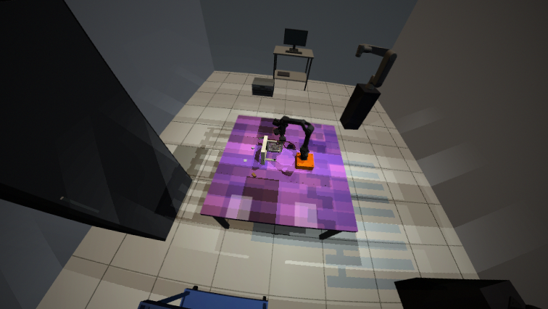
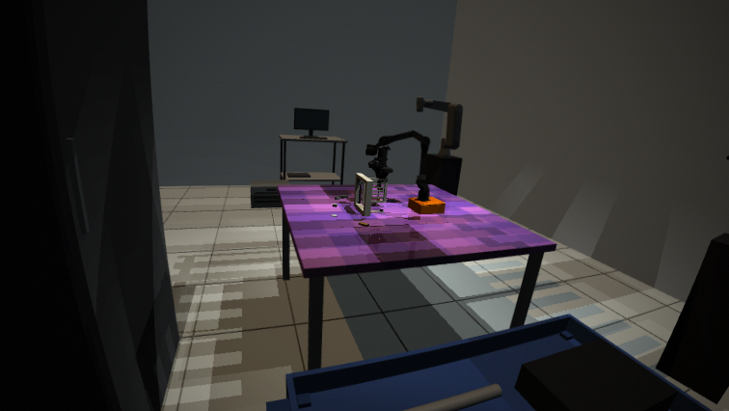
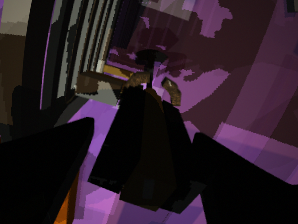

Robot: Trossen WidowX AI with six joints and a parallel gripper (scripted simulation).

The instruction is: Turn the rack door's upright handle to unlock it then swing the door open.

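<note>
Now: the dark door handle 10 mm ahead of my gripper tip and 30 mm below it.
</note>
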